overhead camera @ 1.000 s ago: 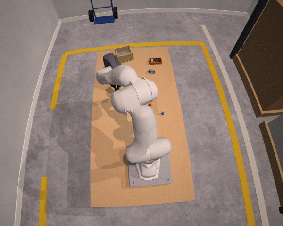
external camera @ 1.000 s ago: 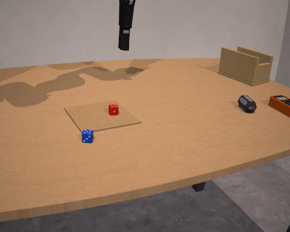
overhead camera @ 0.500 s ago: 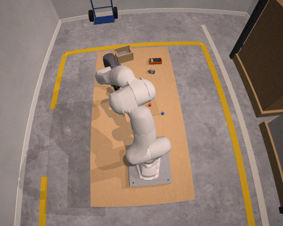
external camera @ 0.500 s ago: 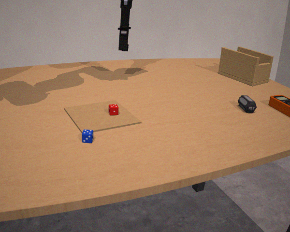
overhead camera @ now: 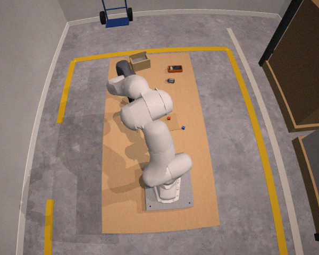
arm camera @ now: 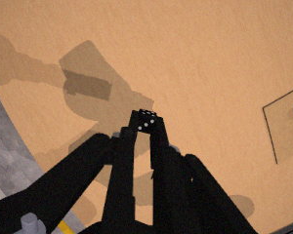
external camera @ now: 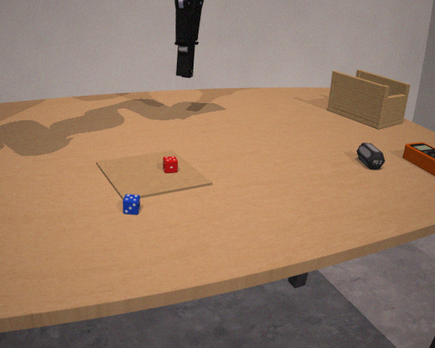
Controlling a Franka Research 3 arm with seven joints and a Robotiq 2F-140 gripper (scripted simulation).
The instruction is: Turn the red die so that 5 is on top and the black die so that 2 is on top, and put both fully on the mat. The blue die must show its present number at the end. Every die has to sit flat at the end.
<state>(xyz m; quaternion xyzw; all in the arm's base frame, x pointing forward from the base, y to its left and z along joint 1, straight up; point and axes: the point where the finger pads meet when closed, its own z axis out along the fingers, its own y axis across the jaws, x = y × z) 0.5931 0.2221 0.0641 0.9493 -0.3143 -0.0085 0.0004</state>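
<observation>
The black die lies 30 mm below my hand. The rest, counted from my hand: dark grey device (320 mm to the right, 260 mm ahead, 110 mm below); then red die (270 mm to the right, 120 mm below, 110 mm behind); then thin tan mat (270 mm to the right, 140 mm behind, 130 mm below).
</observation>
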